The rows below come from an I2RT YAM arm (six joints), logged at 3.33 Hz.
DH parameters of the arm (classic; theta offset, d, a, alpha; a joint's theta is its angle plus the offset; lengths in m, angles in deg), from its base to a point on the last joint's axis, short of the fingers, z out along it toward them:
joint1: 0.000 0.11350 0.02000 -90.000
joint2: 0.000 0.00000 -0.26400 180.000
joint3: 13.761 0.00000 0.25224 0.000
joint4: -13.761 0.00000 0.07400 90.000
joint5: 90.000 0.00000 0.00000 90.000
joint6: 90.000 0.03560 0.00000 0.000
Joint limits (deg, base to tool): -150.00..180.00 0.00..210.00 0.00..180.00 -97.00..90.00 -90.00..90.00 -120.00..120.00
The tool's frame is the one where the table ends.
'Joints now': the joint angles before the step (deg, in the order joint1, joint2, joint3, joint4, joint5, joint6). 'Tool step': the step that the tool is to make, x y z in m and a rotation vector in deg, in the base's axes. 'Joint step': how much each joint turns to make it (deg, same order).
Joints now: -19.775, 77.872, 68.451, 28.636, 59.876, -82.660
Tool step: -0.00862, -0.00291, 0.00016, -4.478, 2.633, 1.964
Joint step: -1.420, -1.428, -2.863, 6.036, -5.032, -6.525
